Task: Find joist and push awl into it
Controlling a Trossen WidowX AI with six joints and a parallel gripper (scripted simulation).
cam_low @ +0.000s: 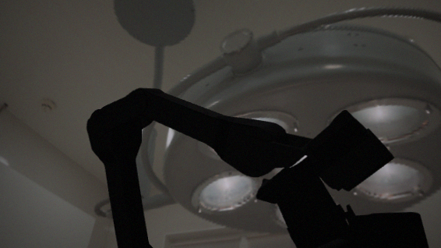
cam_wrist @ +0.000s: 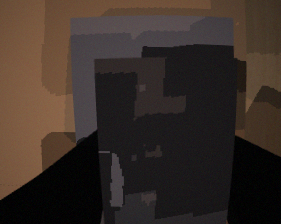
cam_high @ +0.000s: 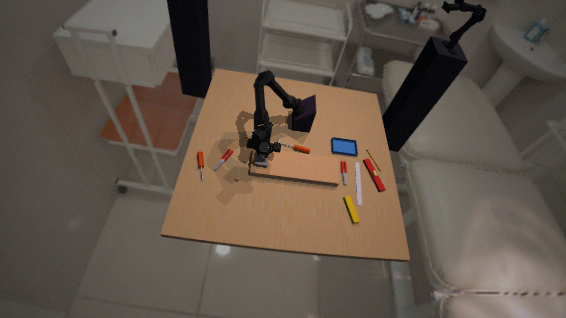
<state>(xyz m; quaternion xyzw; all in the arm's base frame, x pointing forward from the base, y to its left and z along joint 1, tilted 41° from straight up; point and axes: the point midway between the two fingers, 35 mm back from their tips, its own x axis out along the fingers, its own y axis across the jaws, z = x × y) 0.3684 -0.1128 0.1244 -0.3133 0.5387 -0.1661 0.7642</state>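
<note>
Right now the green light is 4 cm behind my gripper tip and 3 cm above it. Also, from my gripper tip: brown-handled awl: 19 cm behind, 8 cm to the left, 7 cm below; blue tray: 50 cm to the left, 26 cm behind, 6 cm below; stud finder: 2 cm behind, 2 cm above.
</note>
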